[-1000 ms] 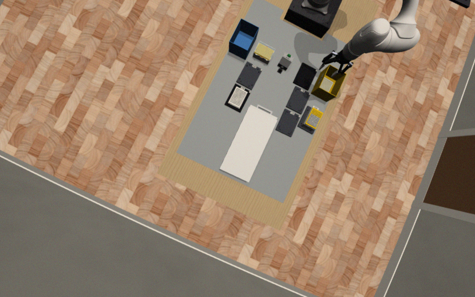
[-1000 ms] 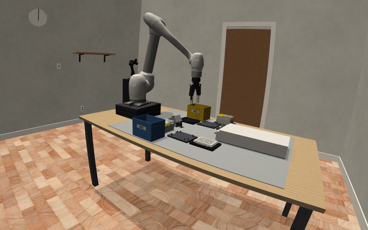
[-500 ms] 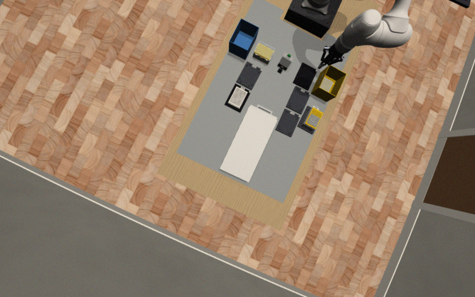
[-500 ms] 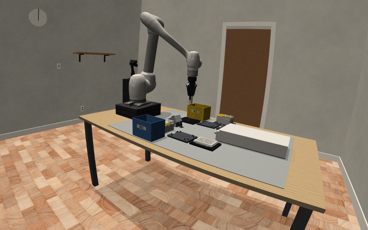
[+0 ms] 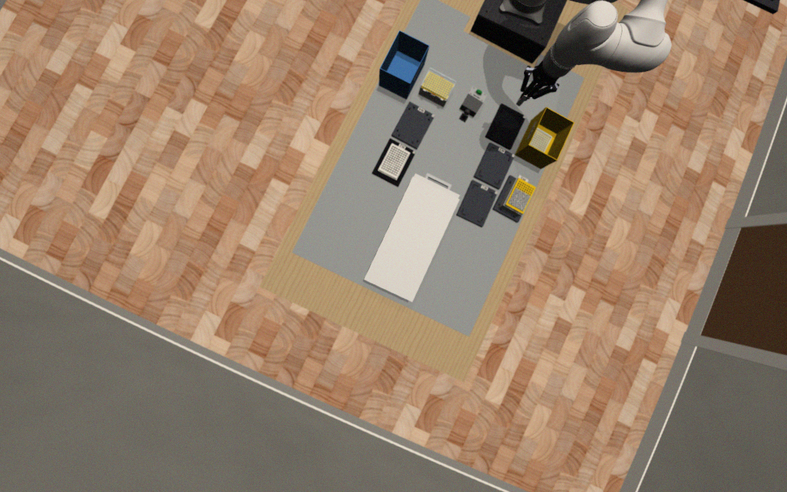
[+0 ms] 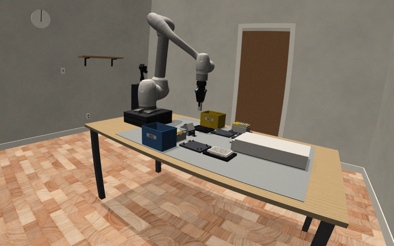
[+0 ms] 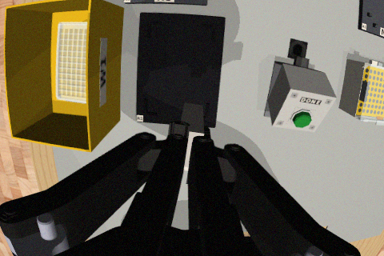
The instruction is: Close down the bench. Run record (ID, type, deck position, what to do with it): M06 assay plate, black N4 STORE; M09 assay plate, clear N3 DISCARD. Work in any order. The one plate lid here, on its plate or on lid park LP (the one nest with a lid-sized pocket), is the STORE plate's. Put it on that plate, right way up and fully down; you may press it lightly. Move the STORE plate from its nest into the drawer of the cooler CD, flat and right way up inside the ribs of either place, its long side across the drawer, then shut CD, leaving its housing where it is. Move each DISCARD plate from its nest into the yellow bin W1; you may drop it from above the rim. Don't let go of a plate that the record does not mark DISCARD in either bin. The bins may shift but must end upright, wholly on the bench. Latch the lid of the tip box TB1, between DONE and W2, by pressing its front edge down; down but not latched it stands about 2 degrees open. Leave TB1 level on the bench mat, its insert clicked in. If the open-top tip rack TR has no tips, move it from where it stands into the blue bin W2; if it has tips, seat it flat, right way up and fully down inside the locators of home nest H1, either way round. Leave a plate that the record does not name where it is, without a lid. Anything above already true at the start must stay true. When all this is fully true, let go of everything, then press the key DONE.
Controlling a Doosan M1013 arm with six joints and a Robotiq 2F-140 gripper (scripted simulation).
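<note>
The done key box lies 2 cm behind my hand, 15 cm to the right of it and 14 cm below it. Round my hand: black lid park: 3 cm ahead, 2 cm to the left, 18 cm below; then nest N3: 21 cm ahead, 2 cm to the left, 18 cm below; then yellow bin W1: 5 cm ahead, 17 cm to the left, 15 cm below.
</note>
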